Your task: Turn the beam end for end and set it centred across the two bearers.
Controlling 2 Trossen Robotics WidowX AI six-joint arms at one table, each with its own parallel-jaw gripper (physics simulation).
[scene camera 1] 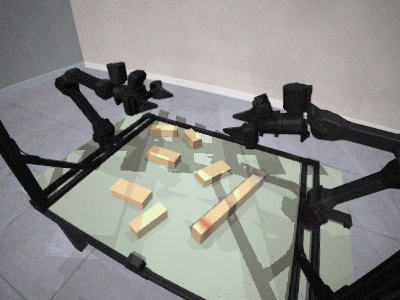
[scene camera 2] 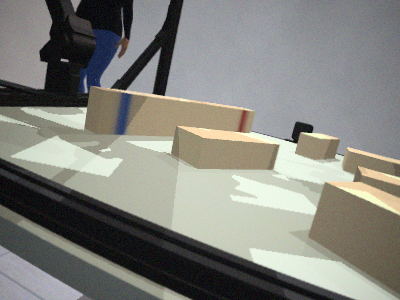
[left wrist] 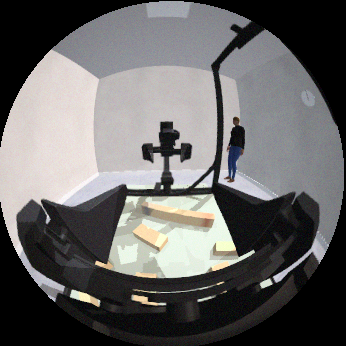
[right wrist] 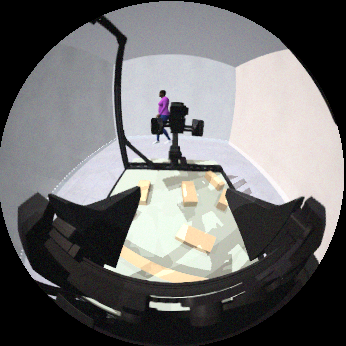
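Seen in the pictures: left gripper, fingertip midpoint: (scene camera 1: pixel 165 100) (left wrist: pixel 169 187) (right wrist: pixel 178 128); right gripper, fingertip midpoint: (scene camera 1: pixel 228 123) (left wrist: pixel 166 161) (right wrist: pixel 185 191); left arm's base, link origin: (scene camera 1: pixel 107 148) (right wrist: pixel 173 165); right arm's base, link origin: (scene camera 1: pixel 309 222) (scene camera 2: pixel 60 94) (left wrist: pixel 166 190).
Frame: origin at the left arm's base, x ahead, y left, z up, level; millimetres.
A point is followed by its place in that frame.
The long wooden beam (scene camera 1: pixel 231 204) {y -77, x 640, z 44 mm} (scene camera 2: pixel 175 118) {y 9, x 638, z 12 mm} (left wrist: pixel 177 214) {y -47, x 618, z 37 mm} (right wrist: pixel 156 270) {y -46, x 640, z 44 mm} lies flat on the table, its red band at the near end in scene camera 1 and its blue band at the far end. Several shorter wooden blocks lie apart from it, among them one beside the beam (scene camera 1: pixel 213 173) {y 60, x 522, z 19 mm} (scene camera 2: pixel 235 154) {y 108, x 497, z 1 mm} (left wrist: pixel 150 237) {y 72, x 498, z 19 mm} (right wrist: pixel 196 238) {y 81, x 523, z 19 mm} and one at the front (scene camera 1: pixel 148 220) {y -244, x 416, z 25 mm}. I cannot tell which two are the bearers. My left gripper (scene camera 1: pixel 164 100) {y 0, x 350, z 324 mm} is open and empty above the table's far left. My right gripper (scene camera 1: pixel 229 124) {y 0, x 566, z 302 mm} (right wrist: pixel 185 191) {y 0, x 566, z 302 mm} is open and empty above its far right.
Other blocks (scene camera 1: pixel 131 193) {y -176, x 292, z 19 mm} (scene camera 1: pixel 164 156) {y 59, x 288, z 19 mm} (scene camera 1: pixel 164 131) {y 236, x 177, z 15 mm} (scene camera 1: pixel 192 138) {y 231, x 343, z 28 mm} lie to the left and back in scene camera 1. A black frame edge (scene camera 1: pixel 95 233) {y -346, x 268, z -19 mm} surrounds the table, with a post (left wrist: pixel 219 120) {y -353, x 881, z 516 mm} rising beside it. A person (left wrist: pixel 235 145) (right wrist: pixel 163 109) stands beyond the table in each wrist view.
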